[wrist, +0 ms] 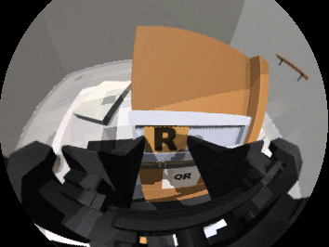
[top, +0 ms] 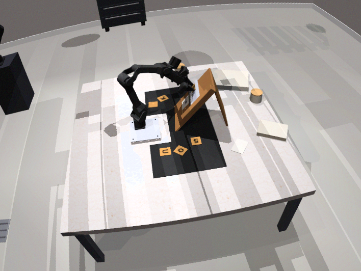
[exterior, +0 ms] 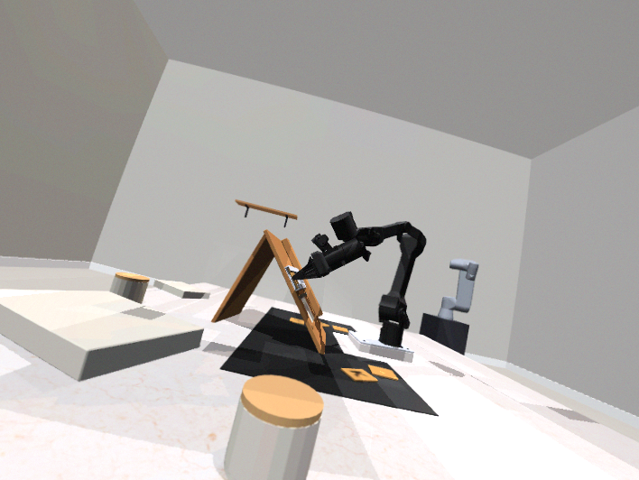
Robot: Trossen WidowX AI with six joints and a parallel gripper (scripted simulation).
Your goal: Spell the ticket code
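The white ticket is 7 cm below my gripper tip, 6 cm behind it and 3 cm to the right of it. Round my gripper tip: orange letter tile right at my gripper tip; black mat 16 cm below, 15 cm behind, 11 cm to the right; white card 38 cm to the right, 17 cm ahead, 16 cm below.
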